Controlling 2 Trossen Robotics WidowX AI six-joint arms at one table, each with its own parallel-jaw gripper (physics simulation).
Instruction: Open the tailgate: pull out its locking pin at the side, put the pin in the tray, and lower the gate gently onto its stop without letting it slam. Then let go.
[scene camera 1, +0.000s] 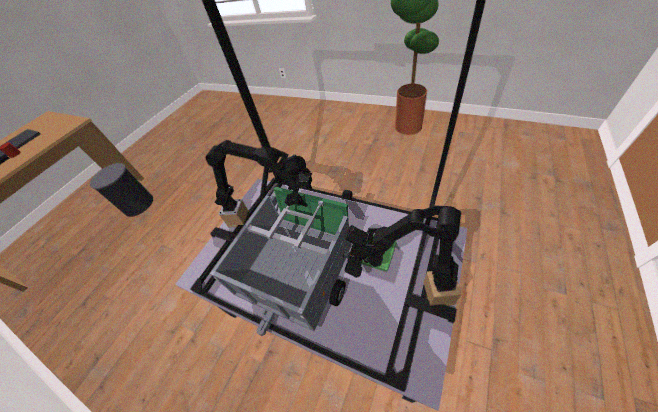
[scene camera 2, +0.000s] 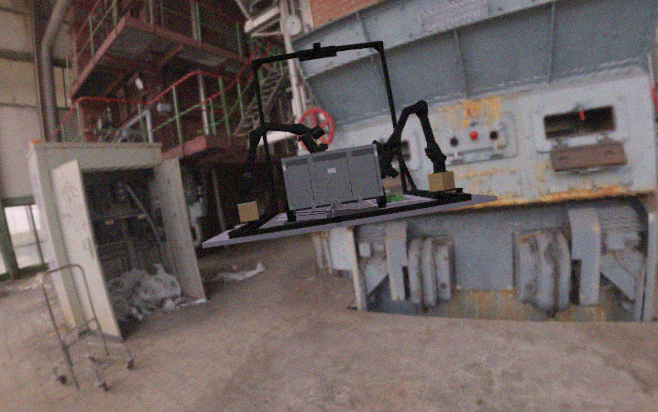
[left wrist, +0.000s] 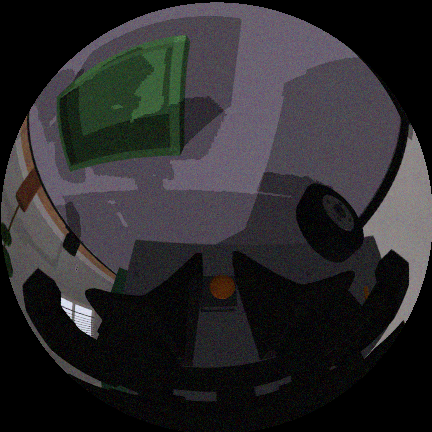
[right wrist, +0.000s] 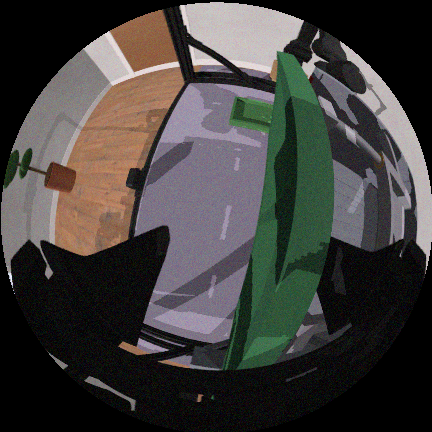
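Where they show: left gripper, between the fingertips: (scene camera 1: 349, 258) (left wrist: 217, 257); right gripper, between the fingertips: (right wrist: 236, 233); left arm's base, origin of its link: (scene camera 1: 443, 282) (scene camera 2: 440, 172); right arm's base, origin of its link: (scene camera 1: 230, 206) (scene camera 2: 246, 202).
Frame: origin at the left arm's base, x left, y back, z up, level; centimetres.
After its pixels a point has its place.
The green tailgate (scene camera 1: 337, 217) @(x -28.5, y -37.0, z 9.8 cm) (left wrist: 120, 281) @(x -25.8, y -33.6, z -0.6 cm) (right wrist: 310, 175) @(x -35.7, y -46.8, z 17.0 cm) stands roughly upright at the back end of the grey trailer (scene camera 1: 260, 298) @(x 1.3, y -68.4, z 4.9 cm) (scene camera 2: 331, 190) @(x 1.8, y -67.7, z 0.5 cm). My right gripper (scene camera 1: 296, 201) (scene camera 2: 323, 148) (right wrist: 236, 233) @(x -38.9, y -48.5, z 12.5 cm) is open and empty, its fingers on either side of the gate's top edge. My left gripper (scene camera 1: 351, 252) @(x -15.7, y -34.1, z -2.4 cm) (scene camera 2: 391, 173) (left wrist: 217, 257) @(x -15.7, y -34.1, z -2.4 cm) is at the trailer's side wall, shut on the locking pin; the pin's round orange end (left wrist: 222, 287) @(x -14.9, y -32.8, z 0.2 cm) shows between the fingers. The green tray (scene camera 1: 385, 268) @(x -12.5, y -19.3, z -9.4 cm) (scene camera 2: 395, 198) @(x -13.7, y -22.5, z -10.3 cm) (left wrist: 176, 100) @(x -14.9, y -24.6, z -9.4 cm) (right wrist: 250, 128) @(x -25.5, y -24.9, z -11.5 cm) lies beside the trailer; no pin shows in it.
A black wheel (scene camera 1: 337, 292) @(x -0.9, y -40.0, z -1.6 cm) (left wrist: 325, 225) @(x -5.8, y -37.3, z -4.3 cm) stands out from the trailer's side near my left gripper. Light rails (scene camera 1: 311, 225) @(x -21.7, y -46.9, z 15.7 cm) cross the trailer's top near the gate. Black frame bars edge the table, with tall posts (scene camera 1: 452, 115) @(x -35.8, y 5.0, z 46.7 cm) rising at the back.
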